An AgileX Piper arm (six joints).
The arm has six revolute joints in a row. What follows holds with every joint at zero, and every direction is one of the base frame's.
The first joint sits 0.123 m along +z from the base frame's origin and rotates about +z.
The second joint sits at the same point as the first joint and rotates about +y.
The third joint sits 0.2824 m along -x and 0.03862 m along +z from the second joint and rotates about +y.
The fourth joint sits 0.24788 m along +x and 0.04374 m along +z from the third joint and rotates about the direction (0.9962, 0, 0.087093).
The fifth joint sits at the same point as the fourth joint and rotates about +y.
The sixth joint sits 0.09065 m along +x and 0.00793 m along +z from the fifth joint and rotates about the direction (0.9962, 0, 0.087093).
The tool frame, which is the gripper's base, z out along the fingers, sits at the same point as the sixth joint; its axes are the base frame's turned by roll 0, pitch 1.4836 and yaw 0 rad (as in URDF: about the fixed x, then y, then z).
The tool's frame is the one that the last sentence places.
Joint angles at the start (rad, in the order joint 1, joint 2, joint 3, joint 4, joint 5, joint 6): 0.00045, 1.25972, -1.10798, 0.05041, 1.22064, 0.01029
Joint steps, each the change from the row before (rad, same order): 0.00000, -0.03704, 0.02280, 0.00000, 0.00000, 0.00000; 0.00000, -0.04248, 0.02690, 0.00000, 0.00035, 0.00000; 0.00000, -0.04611, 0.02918, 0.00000, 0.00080, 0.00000; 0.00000, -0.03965, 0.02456, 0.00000, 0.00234, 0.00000
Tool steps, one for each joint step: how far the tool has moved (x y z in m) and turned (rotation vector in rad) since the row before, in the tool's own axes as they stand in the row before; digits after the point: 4 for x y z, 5 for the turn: 0.0083, 0.0000, -0.0044, -0.00039, -0.01422, -0.00067; 0.0097, 0.0000, -0.0046, -0.00043, -0.01521, -0.00074; 0.0106, -0.0001, -0.0046, -0.00046, -0.01610, -0.00080; 0.0092, -0.0001, -0.0038, -0.00039, -0.01273, -0.00071
